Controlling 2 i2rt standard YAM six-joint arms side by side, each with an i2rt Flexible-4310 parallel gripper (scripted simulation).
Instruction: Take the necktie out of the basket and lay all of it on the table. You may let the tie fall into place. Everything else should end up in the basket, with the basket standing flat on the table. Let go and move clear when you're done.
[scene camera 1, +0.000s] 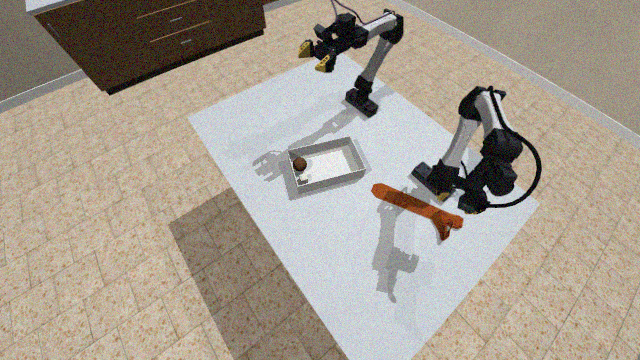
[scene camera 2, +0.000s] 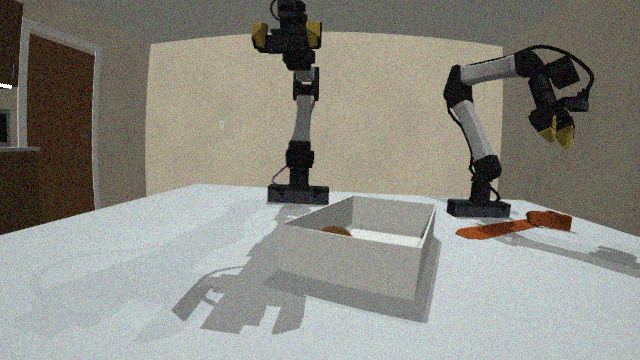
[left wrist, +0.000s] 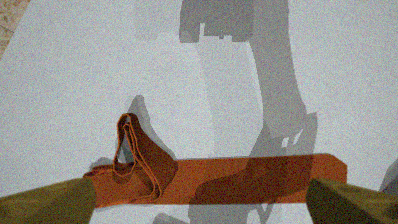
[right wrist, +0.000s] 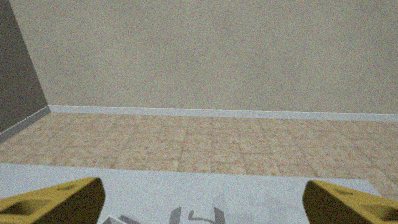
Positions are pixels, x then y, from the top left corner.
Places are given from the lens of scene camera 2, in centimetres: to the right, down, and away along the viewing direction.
my left gripper (scene camera 2: 560, 145): 61, -9, 59
my right gripper (scene camera 2: 283, 25): -7, -31, 53
orange necktie (scene camera 2: 550, 219): 65, 11, 66
